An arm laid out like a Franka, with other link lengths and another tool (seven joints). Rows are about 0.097 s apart.
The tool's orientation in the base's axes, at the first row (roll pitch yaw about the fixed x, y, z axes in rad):
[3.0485 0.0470 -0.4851]
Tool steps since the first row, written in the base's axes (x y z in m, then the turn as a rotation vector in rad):
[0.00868 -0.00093 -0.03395 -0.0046 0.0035 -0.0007]
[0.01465 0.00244 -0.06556 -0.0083 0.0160 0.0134]
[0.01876 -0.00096 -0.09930 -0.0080 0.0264 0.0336]
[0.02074 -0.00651 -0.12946 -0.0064 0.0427 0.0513]
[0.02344 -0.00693 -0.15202 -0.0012 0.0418 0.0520]
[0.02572 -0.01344 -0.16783 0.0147 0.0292 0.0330]
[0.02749 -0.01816 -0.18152 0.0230 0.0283 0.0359]
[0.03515 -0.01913 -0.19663 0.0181 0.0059 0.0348]
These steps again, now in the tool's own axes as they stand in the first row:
[0.00970 -0.00633 0.03309 -0.0057 -0.0010 0.0009]
[0.01489 -0.01499 0.06382 -0.0154 -0.0091 -0.0136]
[0.02169 -0.01701 0.09723 -0.0209 -0.0165 -0.0343]
[0.02744 -0.01582 0.12739 -0.0280 -0.0300 -0.0531]
[0.03108 -0.01879 0.14963 -0.0230 -0.0315 -0.0541]
[0.03687 -0.01556 0.16555 -0.0022 -0.0295 -0.0358]
[0.04128 -0.01348 0.17930 0.0055 -0.0322 -0.0394]
[0.04921 -0.01755 0.19374 0.0116 -0.0103 -0.0365]

